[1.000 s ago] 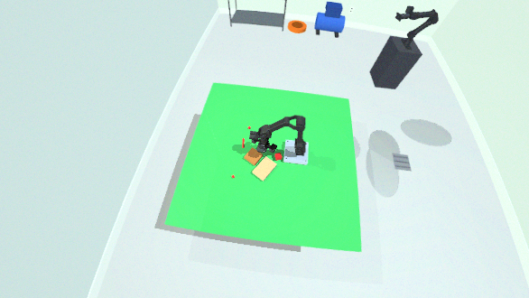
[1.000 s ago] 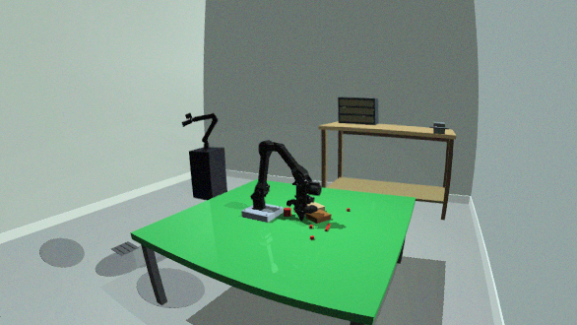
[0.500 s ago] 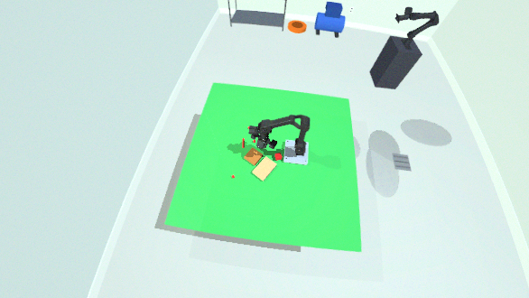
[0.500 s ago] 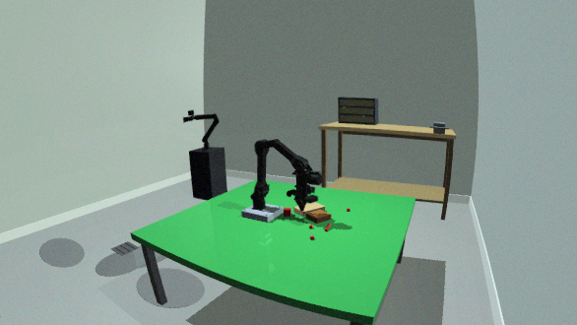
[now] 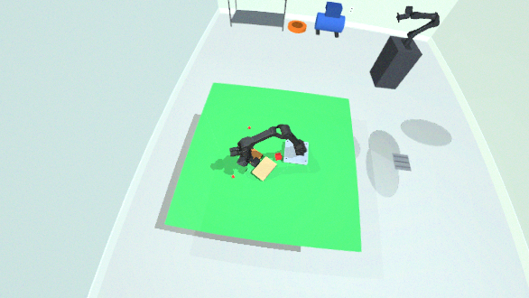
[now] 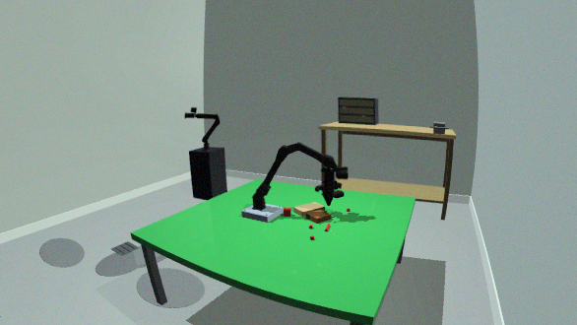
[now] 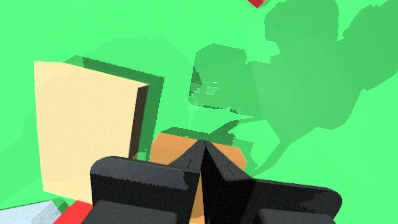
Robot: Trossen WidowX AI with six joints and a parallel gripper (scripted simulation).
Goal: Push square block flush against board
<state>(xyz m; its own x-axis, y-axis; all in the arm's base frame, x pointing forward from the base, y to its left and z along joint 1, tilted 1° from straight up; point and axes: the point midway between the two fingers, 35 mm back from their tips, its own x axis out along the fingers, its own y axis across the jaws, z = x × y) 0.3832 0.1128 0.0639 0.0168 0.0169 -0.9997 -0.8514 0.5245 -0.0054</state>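
Right now the square block is 4 cm behind my gripper tip, 7 cm to the right of it and 4 cm below it. Also, from my gripper tip: red cube: 22 cm behind, 7 cm to the right, 4 cm below; board: 13 cm behind, 3 cm to the left, 4 cm below.
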